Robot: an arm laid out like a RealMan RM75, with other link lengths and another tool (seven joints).
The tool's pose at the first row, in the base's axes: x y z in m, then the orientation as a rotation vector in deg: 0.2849 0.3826 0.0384 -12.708 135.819 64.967
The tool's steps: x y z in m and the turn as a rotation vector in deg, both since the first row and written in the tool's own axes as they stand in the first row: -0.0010 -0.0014 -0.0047 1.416 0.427 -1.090; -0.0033 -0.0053 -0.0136 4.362 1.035 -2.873; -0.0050 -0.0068 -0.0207 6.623 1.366 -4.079; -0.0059 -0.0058 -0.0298 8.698 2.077 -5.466; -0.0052 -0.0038 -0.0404 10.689 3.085 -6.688; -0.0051 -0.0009 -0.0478 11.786 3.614 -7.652; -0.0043 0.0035 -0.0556 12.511 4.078 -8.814
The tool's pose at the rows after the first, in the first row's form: 0.2845 0.3780 0.0404 -13.747 136.509 62.808; 0.2846 0.3686 0.0436 -15.161 137.793 58.475; 0.2840 0.3621 0.0472 -15.963 138.648 55.189; 0.2811 0.3557 0.0531 -17.266 139.611 52.068; 0.2759 0.3489 0.0598 -18.591 140.804 49.125; 0.2721 0.3451 0.0656 -19.632 141.285 47.357; 0.2670 0.3420 0.0723 -20.985 141.451 45.951
